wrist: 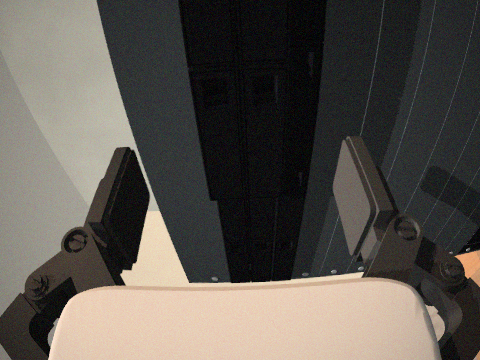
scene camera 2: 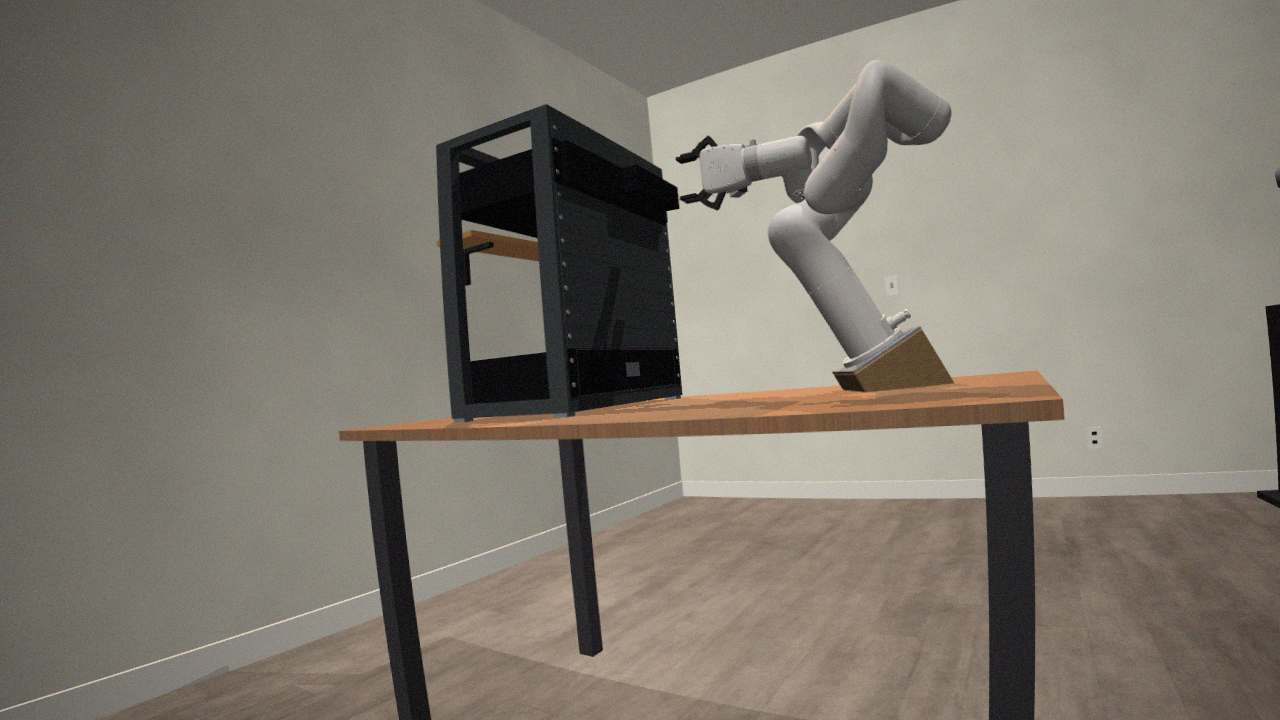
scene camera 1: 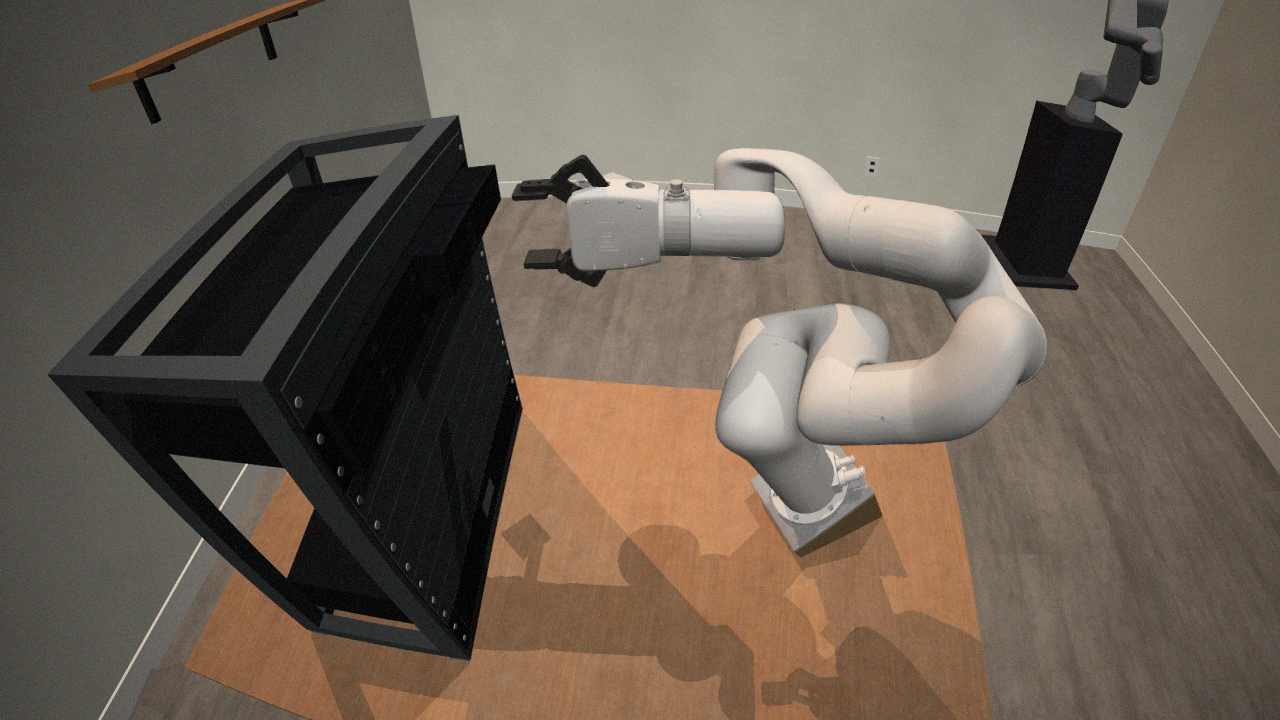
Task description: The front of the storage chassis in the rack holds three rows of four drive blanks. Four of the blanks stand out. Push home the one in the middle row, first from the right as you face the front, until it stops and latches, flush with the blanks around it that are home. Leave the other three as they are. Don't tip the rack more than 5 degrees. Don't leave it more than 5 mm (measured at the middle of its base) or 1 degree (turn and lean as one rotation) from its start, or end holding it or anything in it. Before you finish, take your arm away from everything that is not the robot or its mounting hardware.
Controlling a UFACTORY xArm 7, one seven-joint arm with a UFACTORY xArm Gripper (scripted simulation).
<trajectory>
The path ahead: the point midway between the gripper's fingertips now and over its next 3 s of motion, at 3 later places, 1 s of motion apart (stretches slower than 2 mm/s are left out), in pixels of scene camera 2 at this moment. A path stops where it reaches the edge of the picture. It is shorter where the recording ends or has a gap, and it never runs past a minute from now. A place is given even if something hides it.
My gripper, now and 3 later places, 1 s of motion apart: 679, 180; 676, 181; 687, 196; 669, 199
</trajectory>
